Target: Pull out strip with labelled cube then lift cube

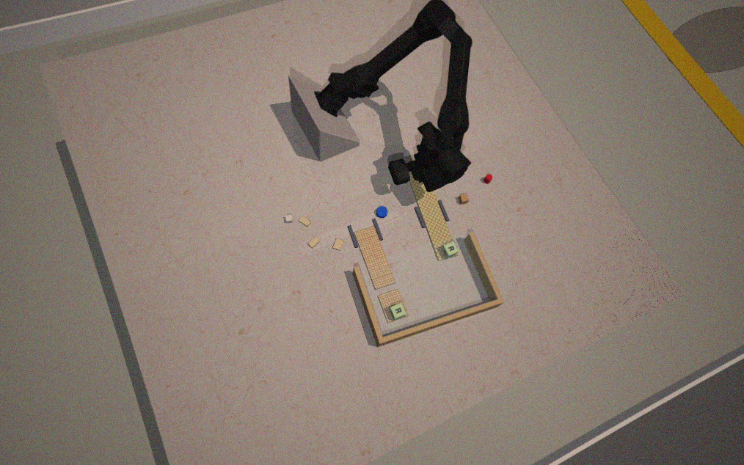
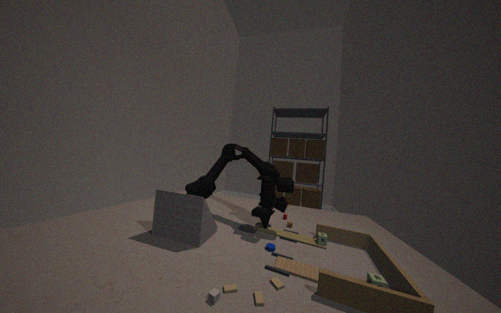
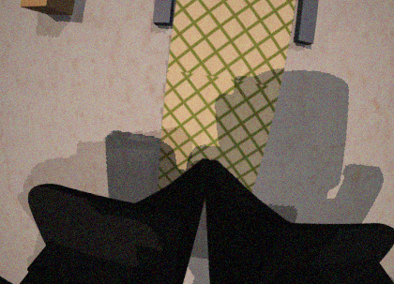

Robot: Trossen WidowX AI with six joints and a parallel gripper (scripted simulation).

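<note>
Right now my gripper tip is 6 cm short of the blue disc and 13 cm to the left of it. Also, from my gripper tip: brown cube 9 cm ahead, 10 cm to the left; then red cylinder 5 cm ahead, 19 cm to the left, 1 cm above.
</note>
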